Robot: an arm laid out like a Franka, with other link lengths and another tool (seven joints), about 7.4 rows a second.
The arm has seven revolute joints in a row. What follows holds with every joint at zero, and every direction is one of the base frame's. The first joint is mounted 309.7 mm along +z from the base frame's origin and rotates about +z. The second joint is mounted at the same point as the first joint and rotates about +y. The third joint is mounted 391.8 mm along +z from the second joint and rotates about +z. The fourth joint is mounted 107.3 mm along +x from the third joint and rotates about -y. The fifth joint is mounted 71.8 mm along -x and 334.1 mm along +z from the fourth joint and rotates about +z. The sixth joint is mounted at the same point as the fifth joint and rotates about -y. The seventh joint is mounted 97.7 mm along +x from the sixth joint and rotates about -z. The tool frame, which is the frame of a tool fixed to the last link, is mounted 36 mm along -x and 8 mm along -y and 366.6 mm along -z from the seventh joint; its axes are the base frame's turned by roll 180, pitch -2.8 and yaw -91.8 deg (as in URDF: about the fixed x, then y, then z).
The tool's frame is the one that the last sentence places.
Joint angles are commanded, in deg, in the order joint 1, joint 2, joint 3, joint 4, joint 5, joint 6, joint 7. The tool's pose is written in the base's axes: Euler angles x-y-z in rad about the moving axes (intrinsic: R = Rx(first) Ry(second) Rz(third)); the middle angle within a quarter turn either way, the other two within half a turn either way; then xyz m. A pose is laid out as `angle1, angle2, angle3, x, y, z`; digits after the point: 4 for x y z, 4 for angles.
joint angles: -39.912 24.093 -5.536 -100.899 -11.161 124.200 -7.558
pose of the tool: 2.9593, -0.1692, 2.1279, 0.3992, -0.4995, 0.1333
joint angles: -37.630 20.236 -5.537 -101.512 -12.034 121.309 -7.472
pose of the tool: 2.9393, -0.1655, 2.0914, 0.4057, -0.4790, 0.1693
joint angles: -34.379 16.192 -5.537 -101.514 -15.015 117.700 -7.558
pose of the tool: 2.8868, -0.1734, 2.0174, 0.4116, -0.4605, 0.2127
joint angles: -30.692 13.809 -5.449 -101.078 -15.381 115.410 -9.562
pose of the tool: 2.8657, -0.1520, 1.9264, 0.4326, -0.4323, 0.2391
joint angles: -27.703 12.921 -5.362 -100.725 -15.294 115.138 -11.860
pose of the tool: 2.8514, -0.1207, 1.8403, 0.4569, -0.4106, 0.2507
